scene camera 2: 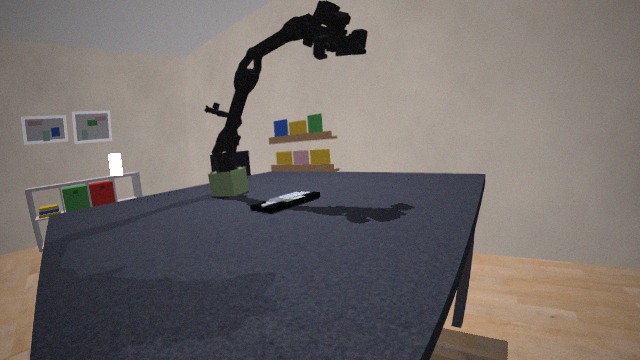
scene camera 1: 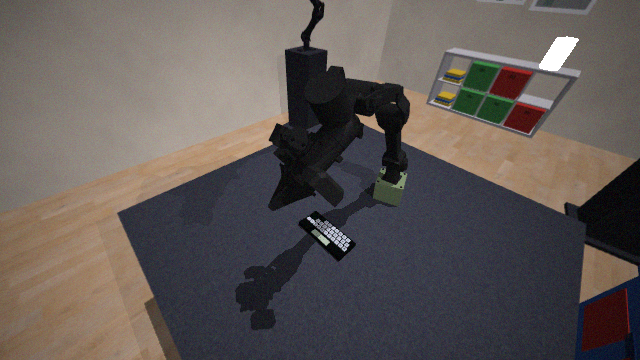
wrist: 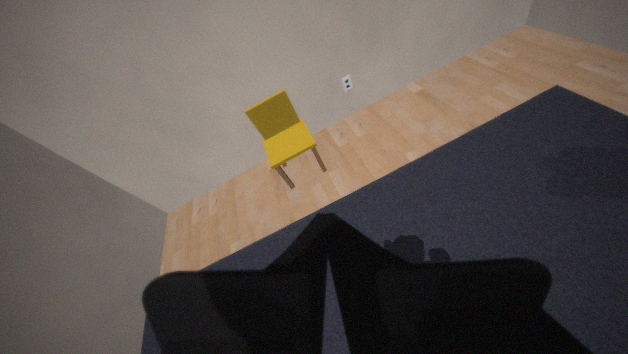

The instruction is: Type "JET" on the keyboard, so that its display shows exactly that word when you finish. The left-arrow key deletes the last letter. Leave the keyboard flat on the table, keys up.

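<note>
The black keyboard (scene camera 1: pixel 334 234) (scene camera 2: pixel 288 200) with white keys lies flat on the table, keys up. Its pale display (scene camera 1: pixel 320 237) shows in scene camera 1, but any letters on it are too small to read. The keyboard does not show in the wrist view. My gripper (scene camera 1: pixel 272 206) (scene camera 2: pixel 365 43) (wrist: pixel 325 221) is shut with nothing between its fingers. It is raised high above the table, well clear of the keyboard, and in scene camera 2 it lies out beyond the keyboard to the right. In the wrist view the fingertips meet in front of the table's far edge.
The arm stands on a green base block (scene camera 1: pixel 389 188) (scene camera 2: pixel 229 183) beside the keyboard on the dark table (scene camera 1: pixel 450 280) (scene camera 2: pixel 200 300) (wrist: pixel 500 185). The arm's shadow falls across the table. A yellow chair (wrist: pixel 290 144) stands on the floor by the wall.
</note>
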